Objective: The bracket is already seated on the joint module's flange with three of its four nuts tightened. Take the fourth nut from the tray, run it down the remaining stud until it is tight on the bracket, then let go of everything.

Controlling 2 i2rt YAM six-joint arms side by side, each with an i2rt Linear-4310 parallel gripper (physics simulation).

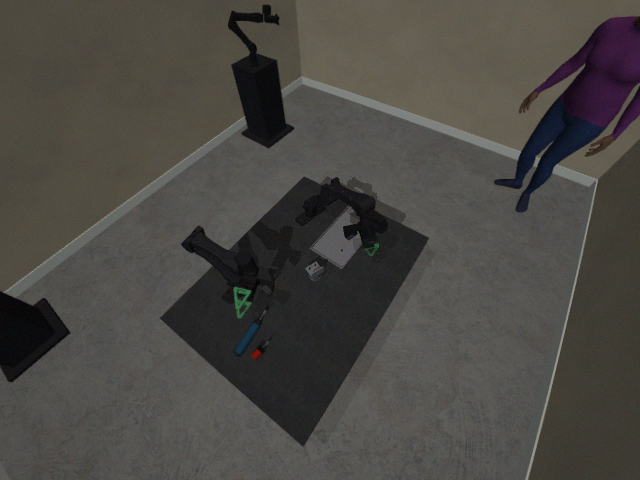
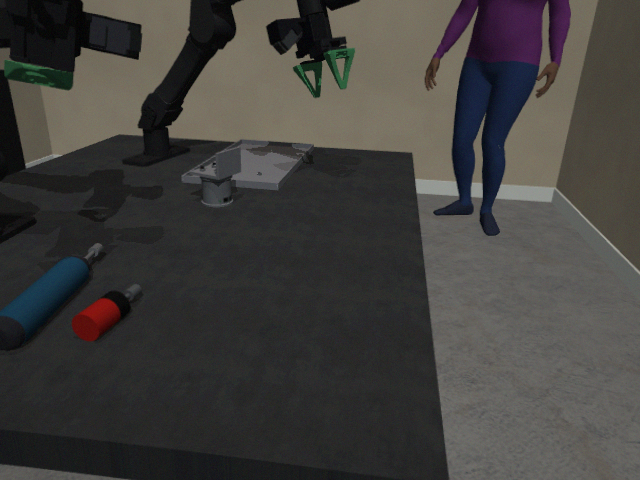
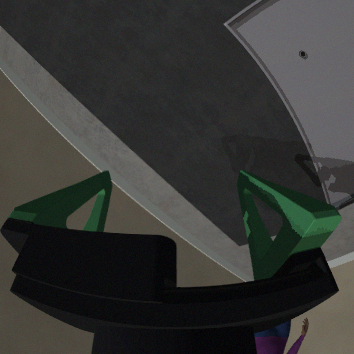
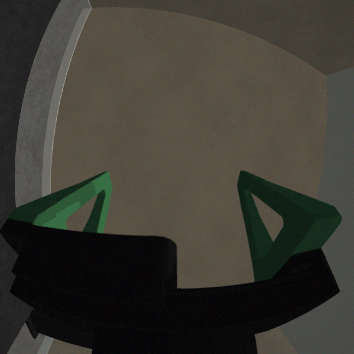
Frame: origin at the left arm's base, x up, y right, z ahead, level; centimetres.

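Seen in the pictures: left gripper, fingertip midpoint: (image 1: pixel 368 249) (image 2: pixel 329 93) (image 3: pixel 173 177); right gripper, fingertip midpoint: (image 1: pixel 238 313) (image 2: pixel 32 18) (image 4: pixel 174 177); left arm's base, origin of the base link: (image 1: pixel 310 214) (image 2: pixel 158 157).
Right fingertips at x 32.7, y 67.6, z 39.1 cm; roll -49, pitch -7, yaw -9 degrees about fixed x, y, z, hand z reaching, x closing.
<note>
Offsets run from my right fingertips to a thing's top centre. Level surfaces: height alone.
The joint module @[dx -25.3, dy -41.9, dz -5.9 cm] (image 1: pixel 315 277) (image 2: pixel 217 192) stands upright on the dark table, with the grey bracket (image 2: pixel 229 163) on top. Small dark nuts or studs show on the bracket, too small to tell apart. The light grey tray @[dx -31.1, dy -73.3, dz -13.2 cm] (image 1: pixel 330 245) (image 2: pixel 253 183) (image 3: pixel 325 95) lies behind the module, with one small dark nut @[dx -31.8, dy -62.9, dz -7.1 cm] (image 1: pixel 341 250) (image 2: pixel 259 173) (image 3: pixel 303 54) on its floor. My left gripper (image 2: pixel 329 91) (image 3: pixel 173 177) is open and empty, high above the table beyond the tray's right side. My right gripper (image 1: pixel 241 304) (image 4: pixel 174 177) is open and empty, raised near the blue-handled tool.
A blue-handled tool @[dx -28.6, dy +0.4, dz -3.1 cm] (image 1: pixel 247 338) (image 2: pixel 46 297) and a shorter red-handled tool @[dx -29.3, dy +1.6, dz +6.3 cm] (image 1: pixel 256 353) (image 2: pixel 95 317) lie side by side on the table @[dx -32.7 cm] (image 1: pixel 320 351) (image 2: pixel 268 330). A person in purple (image 1: pixel 594 77) (image 2: pixel 509 31) stands behind the table. A black pedestal (image 1: pixel 261 98) bears another arm.
</note>
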